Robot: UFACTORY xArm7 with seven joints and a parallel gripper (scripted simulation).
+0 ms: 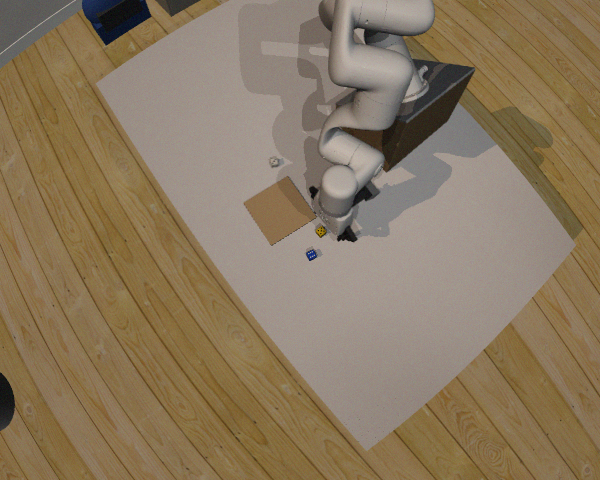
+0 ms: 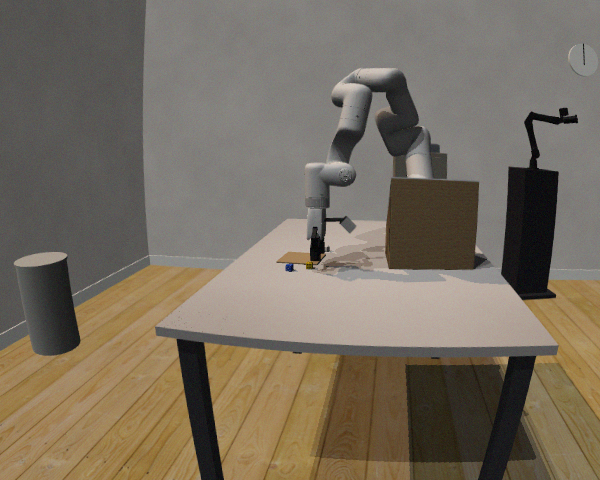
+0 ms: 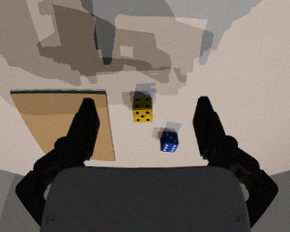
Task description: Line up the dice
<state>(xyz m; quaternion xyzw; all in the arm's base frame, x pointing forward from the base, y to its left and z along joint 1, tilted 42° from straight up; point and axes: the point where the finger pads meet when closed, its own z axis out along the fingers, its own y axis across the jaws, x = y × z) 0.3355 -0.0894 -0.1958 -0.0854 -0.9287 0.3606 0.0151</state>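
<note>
The yellow die is 30 mm ahead of my hand, 10 mm to the right of it and 40 mm below it. From my hand the other things lie so: blue die (90 mm ahead, 20 mm to the left, 40 mm below); then brown mat (50 mm ahead, 130 mm to the right, 50 mm below); then white die (30 mm behind, 230 mm to the right, 40 mm below).
</note>
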